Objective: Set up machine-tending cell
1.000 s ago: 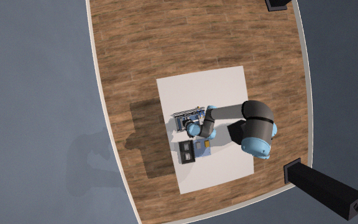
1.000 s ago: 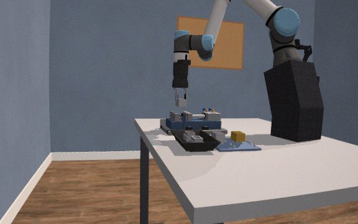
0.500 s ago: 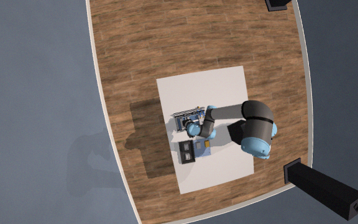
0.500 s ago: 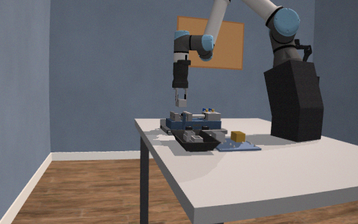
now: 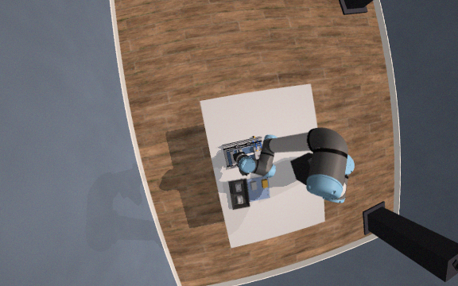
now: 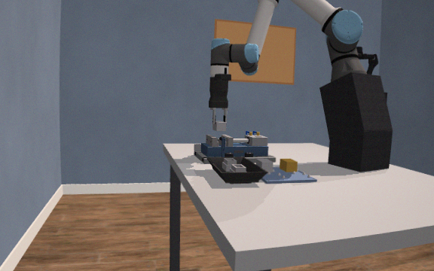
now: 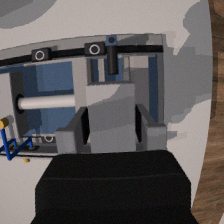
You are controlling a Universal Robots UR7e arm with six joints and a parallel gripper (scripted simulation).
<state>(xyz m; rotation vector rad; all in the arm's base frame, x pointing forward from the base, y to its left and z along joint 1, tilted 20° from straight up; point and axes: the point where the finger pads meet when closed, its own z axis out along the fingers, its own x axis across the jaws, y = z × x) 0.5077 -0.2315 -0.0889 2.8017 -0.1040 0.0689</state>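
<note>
My gripper is now 70 mm past the vise, 10 mm to the right of it and 120 mm above it. Also, from my hand: grey aluminium blank (30 mm below); brass blank (150 mm behind, 290 mm to the left, 140 mm below).
</note>
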